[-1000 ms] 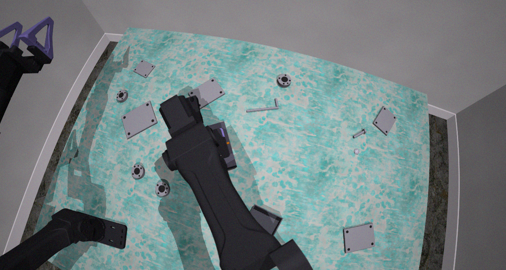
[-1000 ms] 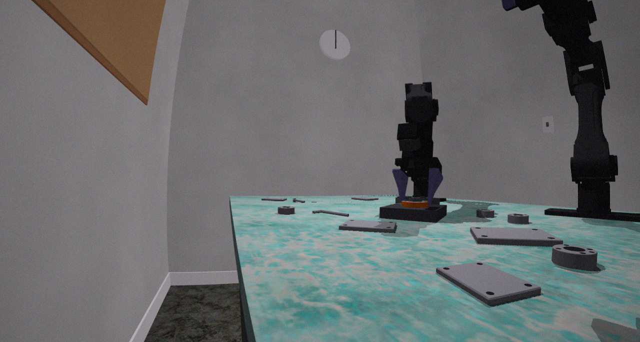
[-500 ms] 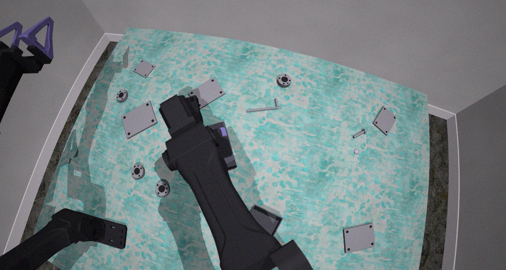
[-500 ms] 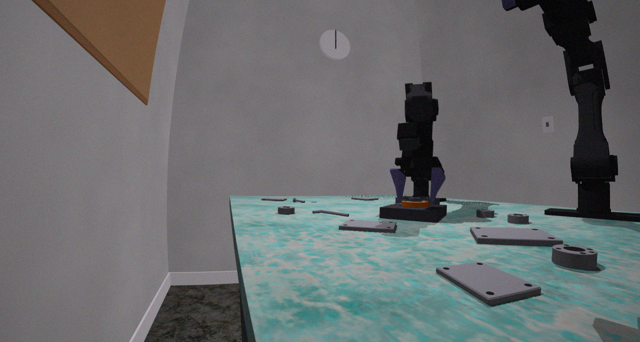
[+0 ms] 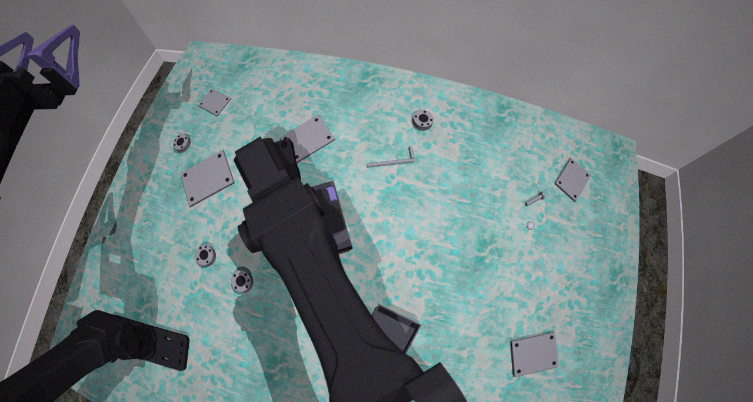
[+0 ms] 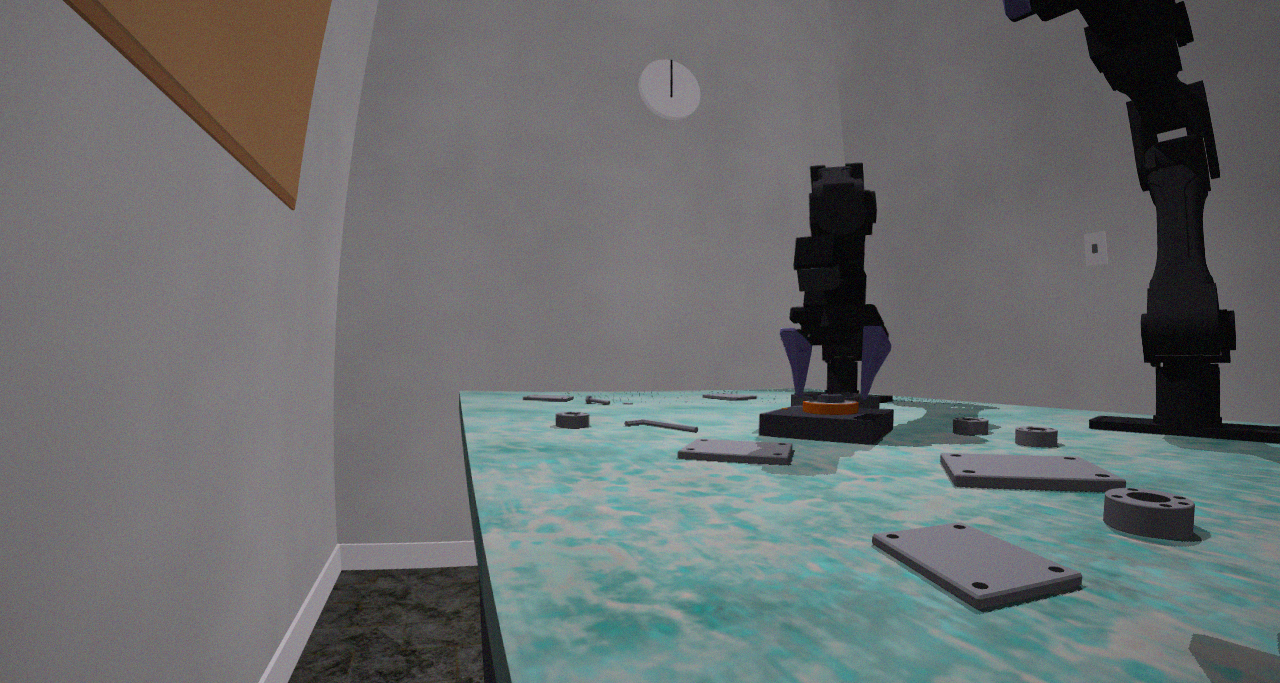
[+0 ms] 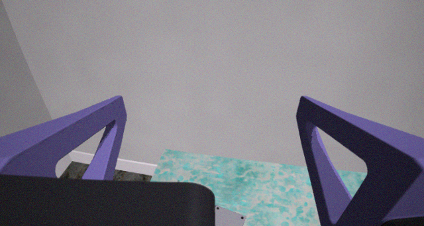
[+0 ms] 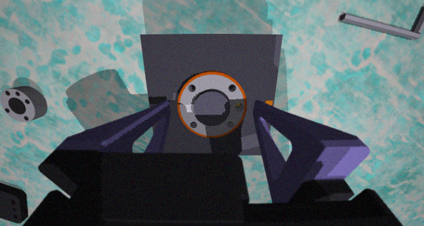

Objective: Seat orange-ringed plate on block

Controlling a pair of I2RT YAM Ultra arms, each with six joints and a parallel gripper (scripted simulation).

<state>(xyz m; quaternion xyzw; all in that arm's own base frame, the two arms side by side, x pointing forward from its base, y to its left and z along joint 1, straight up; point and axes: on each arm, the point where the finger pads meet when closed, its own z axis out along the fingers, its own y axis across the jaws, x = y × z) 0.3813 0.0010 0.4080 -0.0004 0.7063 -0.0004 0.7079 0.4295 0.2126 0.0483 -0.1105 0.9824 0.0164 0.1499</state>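
Right now the plate is 20 mm below my right hand. Also, from my right hand: l-shaped key: 170 mm ahead, 120 mm to the right, 50 mm below; then dark block: 20 mm ahead, 20 mm to the right, 30 mm below; then dark tray: 170 mm behind, 180 mm to the right, 40 mm below.
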